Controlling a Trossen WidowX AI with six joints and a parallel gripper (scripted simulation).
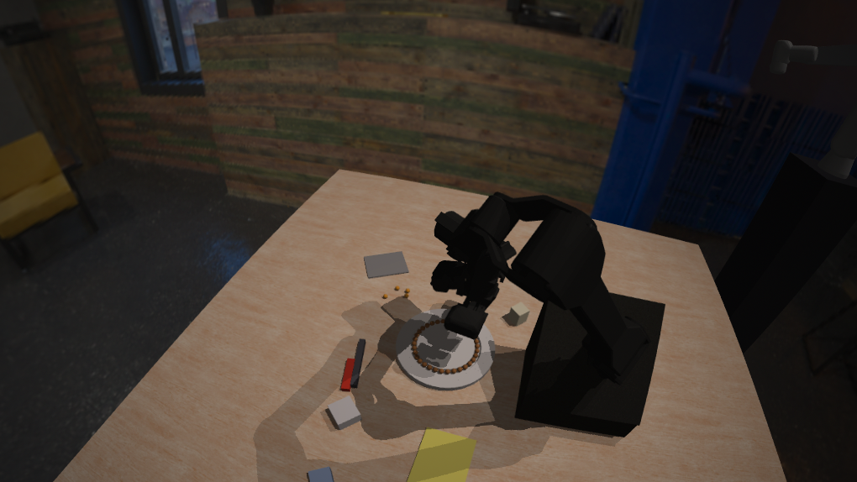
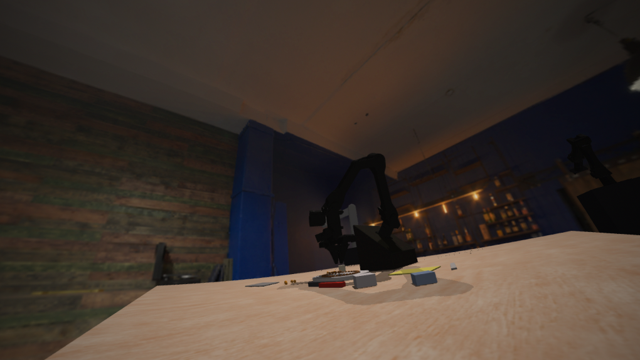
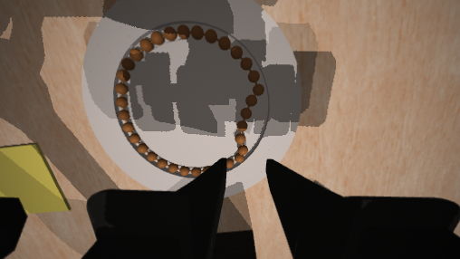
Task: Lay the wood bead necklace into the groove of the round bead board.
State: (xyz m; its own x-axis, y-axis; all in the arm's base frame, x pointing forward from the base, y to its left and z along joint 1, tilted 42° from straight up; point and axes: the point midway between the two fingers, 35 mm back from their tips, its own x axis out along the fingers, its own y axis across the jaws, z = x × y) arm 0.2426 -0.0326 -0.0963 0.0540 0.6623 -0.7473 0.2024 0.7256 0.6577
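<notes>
Now: gripper tip 40 mm to the right of the round white bead board, 40 mm short of it and 40 mm above it. Also, from my gripper tip: dark bar: 200 mm ahead, 140 mm to the left, 40 mm below; yellow sheet: 290 mm to the left, 40 mm below; pale cube: 100 mm behind, 70 mm to the right, 30 mm below.
</notes>
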